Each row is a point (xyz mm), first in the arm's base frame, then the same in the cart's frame.
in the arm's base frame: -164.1 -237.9 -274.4
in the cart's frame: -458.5 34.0 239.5
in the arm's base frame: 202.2 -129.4 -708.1
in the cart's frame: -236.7 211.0 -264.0
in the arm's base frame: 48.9 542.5 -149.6
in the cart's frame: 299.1 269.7 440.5
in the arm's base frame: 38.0 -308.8 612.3
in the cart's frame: -223.5 -708.8 714.0
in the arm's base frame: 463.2 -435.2 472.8
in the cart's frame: -92.7 -889.3 305.9
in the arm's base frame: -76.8 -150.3 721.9
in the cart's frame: -148.5 -641.5 914.4
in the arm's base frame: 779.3 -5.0 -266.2
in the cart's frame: 290.6 -304.2 -278.8
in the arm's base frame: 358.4 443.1 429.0
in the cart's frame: 517.9 -330.4 620.6
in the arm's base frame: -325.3 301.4 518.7
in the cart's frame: 14.2 -135.9 1072.3
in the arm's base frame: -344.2 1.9 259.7
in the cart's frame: -278.9 -112.7 806.5
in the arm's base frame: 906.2 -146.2 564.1
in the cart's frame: 415.2 -1010.1 181.2
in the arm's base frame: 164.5 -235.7 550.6
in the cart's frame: -102.5 -688.4 613.5
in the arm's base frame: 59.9 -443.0 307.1
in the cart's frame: -372.6 -583.9 442.3
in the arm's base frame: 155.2 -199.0 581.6
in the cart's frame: -73.7 -685.1 652.9
